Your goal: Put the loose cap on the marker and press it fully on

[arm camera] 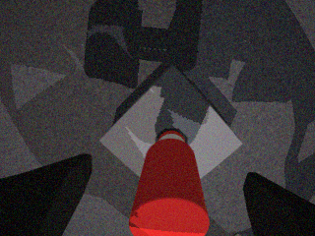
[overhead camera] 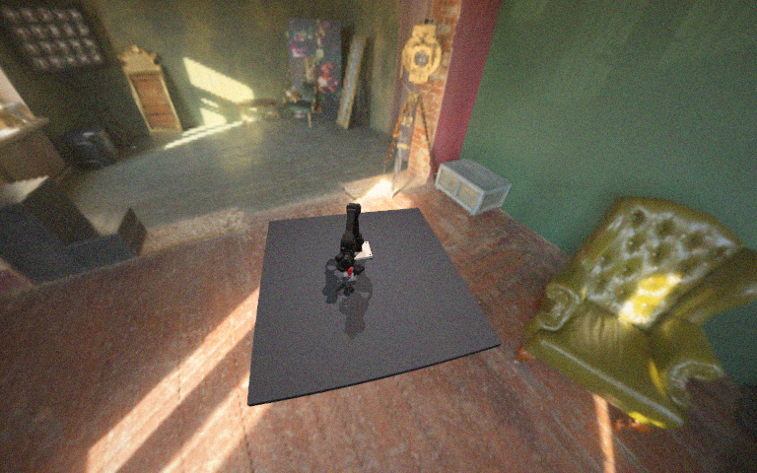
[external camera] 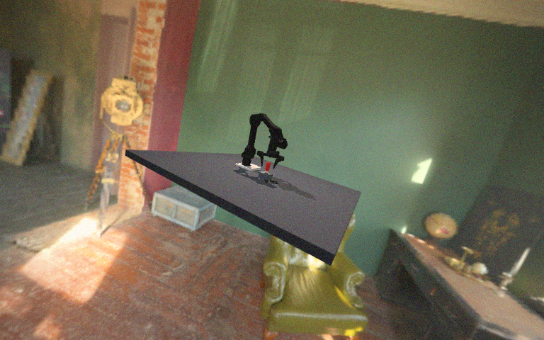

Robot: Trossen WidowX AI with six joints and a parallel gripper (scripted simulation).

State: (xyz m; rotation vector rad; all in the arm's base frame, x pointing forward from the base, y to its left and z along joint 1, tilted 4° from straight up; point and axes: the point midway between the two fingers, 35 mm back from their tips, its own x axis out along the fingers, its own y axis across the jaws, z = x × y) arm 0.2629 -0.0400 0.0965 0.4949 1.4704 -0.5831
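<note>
My gripper tip is 1 cm below the red cap. From my gripper tip the other things lie so: holder block 6 cm below.
</note>
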